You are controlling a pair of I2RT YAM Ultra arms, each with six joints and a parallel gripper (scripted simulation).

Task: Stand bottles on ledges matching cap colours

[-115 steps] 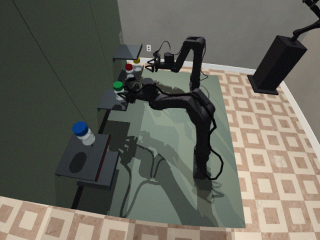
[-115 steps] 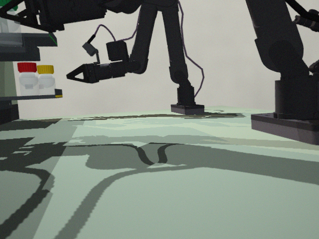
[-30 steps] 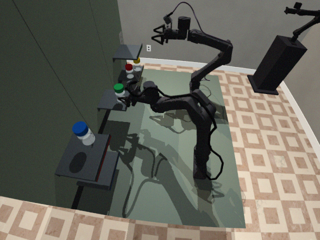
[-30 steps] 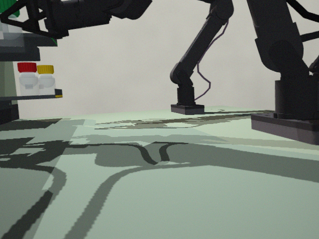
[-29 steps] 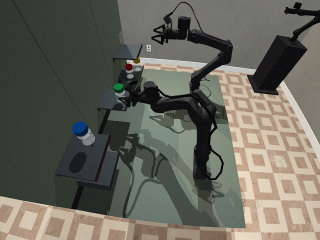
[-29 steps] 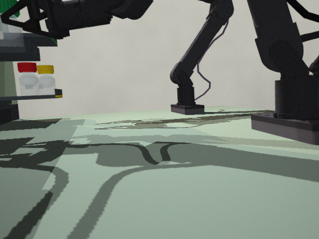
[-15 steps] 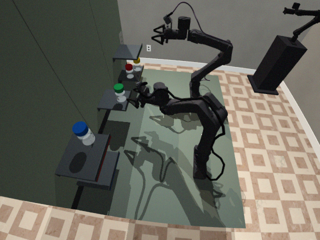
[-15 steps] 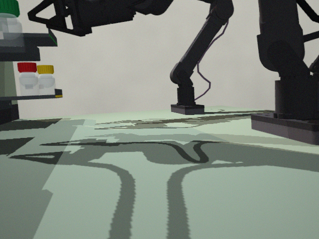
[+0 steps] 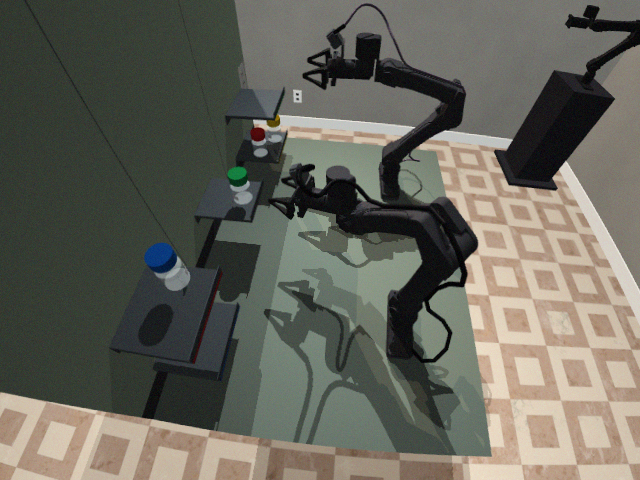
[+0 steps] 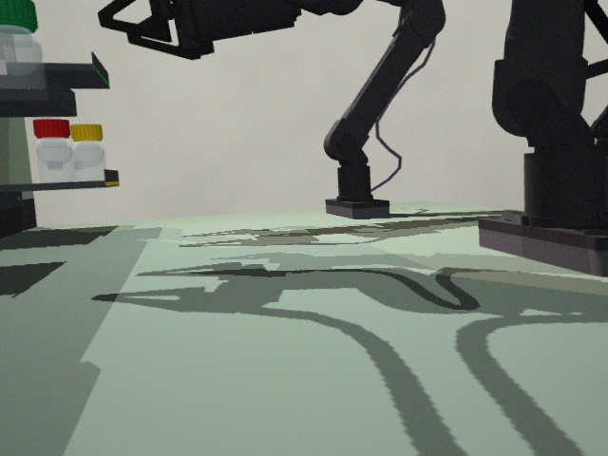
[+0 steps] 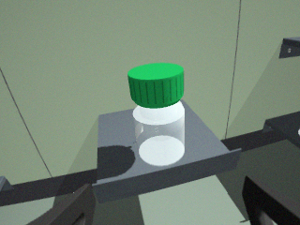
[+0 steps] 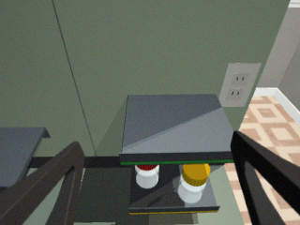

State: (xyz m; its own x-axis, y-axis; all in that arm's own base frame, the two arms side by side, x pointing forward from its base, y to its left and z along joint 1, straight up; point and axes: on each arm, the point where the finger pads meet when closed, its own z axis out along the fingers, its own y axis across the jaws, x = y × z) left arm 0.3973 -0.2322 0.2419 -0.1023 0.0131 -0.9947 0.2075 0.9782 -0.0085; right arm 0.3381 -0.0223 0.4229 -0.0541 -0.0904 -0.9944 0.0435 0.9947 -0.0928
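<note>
Right now my right hand is 16 cm short of the green-capped bottle, 34 cm to the right of it and 21 cm above it. Round my right hand: blue-capped bottle (21 cm ahead, 68 cm to the left, 11 cm below); then red-capped bottle (19 cm ahead, 30 cm below); then yellow-capped bottle (15 cm ahead, 10 cm to the right, 30 cm below).
</note>
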